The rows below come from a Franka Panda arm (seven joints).
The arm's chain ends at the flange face. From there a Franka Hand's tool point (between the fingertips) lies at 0.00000 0.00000 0.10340 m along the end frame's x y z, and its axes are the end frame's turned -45 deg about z.
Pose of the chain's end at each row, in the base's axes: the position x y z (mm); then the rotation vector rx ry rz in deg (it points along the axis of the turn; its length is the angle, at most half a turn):
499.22 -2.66 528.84 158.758 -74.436 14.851
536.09 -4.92 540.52 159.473 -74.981 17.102
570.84 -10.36 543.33 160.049 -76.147 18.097
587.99 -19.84 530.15 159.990 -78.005 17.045
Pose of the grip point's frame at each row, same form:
511.87 -16.59 427.17 172.033 -7.873 11.149
551.82 -18.17 439.19 172.298 -8.071 13.757
588.29 -22.32 442.12 172.945 -8.894 15.267
604.69 -30.36 428.65 173.773 -10.604 14.706

